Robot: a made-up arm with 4 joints.
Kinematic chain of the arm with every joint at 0, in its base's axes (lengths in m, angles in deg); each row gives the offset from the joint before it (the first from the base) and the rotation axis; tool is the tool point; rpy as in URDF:
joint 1: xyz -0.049 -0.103 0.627 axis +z
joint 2: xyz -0.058 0.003 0 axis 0.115 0.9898 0.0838
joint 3: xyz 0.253 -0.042 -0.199 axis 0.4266 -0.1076 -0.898
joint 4: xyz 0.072 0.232 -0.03 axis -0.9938 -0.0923 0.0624
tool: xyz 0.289 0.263 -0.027 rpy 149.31 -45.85 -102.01
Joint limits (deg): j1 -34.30..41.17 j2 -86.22..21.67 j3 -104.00..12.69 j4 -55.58..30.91
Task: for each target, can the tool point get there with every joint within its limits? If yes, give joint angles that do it. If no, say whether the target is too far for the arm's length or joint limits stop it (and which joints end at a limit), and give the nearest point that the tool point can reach.
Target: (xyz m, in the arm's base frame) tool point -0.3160 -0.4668 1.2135
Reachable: no: joint limits stop it (at a limit: joint 1, joint 2, joint 3, joint 4) | nearest point -0.1809 0.1419 1.3153 | short by 0.632 m
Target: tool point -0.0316 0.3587 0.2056
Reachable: yes | joints -18.89 6.79 -73.95 -33.80
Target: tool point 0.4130 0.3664 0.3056
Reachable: yes | joints -8.26 2.66 -17.89 -8.24
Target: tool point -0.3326 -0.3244 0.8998
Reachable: no: joint limits stop it (at a limit: joint 1, joint 2, joint 3, joint 4) | nearest point -0.1809 0.1419 1.3153 | short by 0.643 m
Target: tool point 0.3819 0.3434 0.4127
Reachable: yes | joints -13.06 -4.60 -33.89 -43.86
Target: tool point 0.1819 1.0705 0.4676
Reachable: no: too far | nearest point 0.1625 0.6311 0.5048 | short by 0.441 m
